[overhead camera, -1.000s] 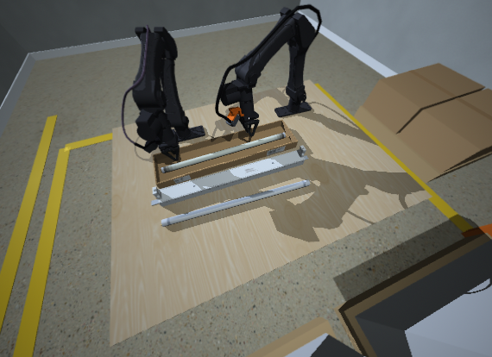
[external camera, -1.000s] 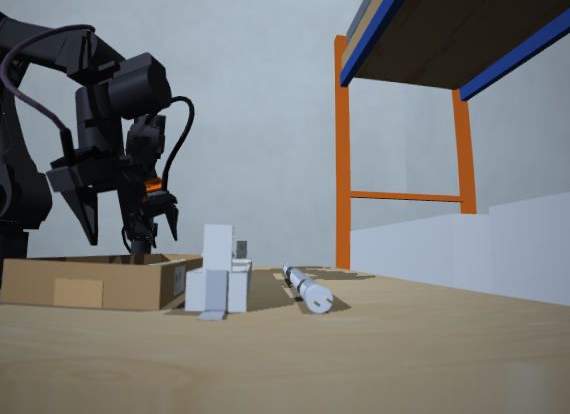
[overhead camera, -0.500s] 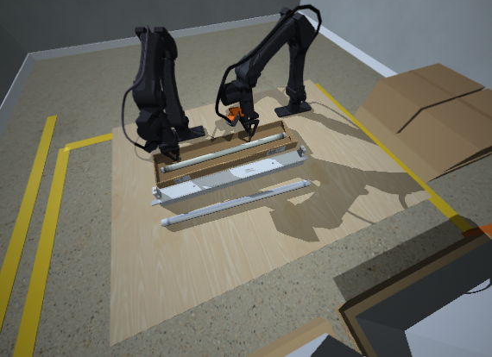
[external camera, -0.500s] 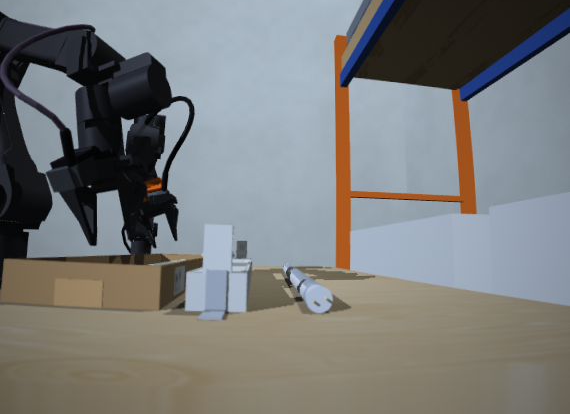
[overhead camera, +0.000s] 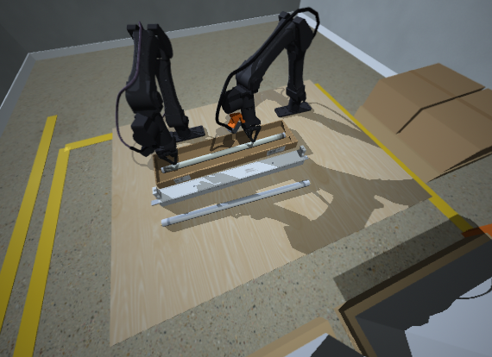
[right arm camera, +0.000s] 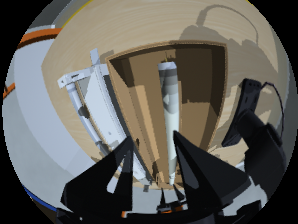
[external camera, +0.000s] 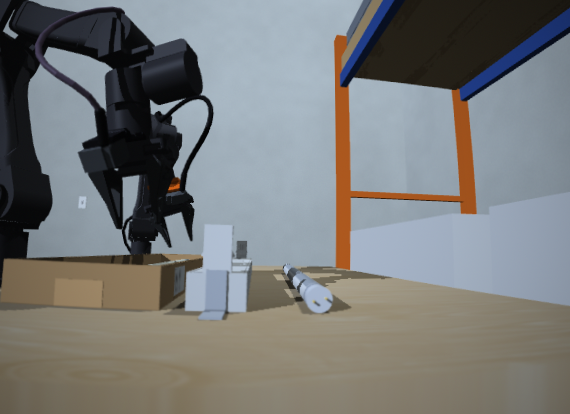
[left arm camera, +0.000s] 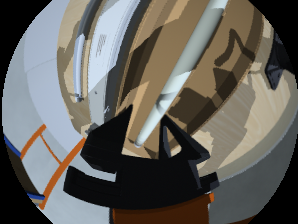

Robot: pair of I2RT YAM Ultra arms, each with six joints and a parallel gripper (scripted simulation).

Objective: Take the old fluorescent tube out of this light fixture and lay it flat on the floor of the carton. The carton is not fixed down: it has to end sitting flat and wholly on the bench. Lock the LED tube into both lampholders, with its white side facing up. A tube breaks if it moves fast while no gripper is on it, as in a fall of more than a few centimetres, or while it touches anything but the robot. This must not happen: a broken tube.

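Now: the brown carton 11 cm to the right of my left hand, 5 cm below it and 1 cm behind it. From my left hand the other things lie so: white fixture: 13 cm ahead, 12 cm to the right, 2 cm below; LED tube: 25 cm ahead, 13 cm to the right, 6 cm below; old fluorescent tube: 11 cm to the right, 6 cm below, 1 cm behind.
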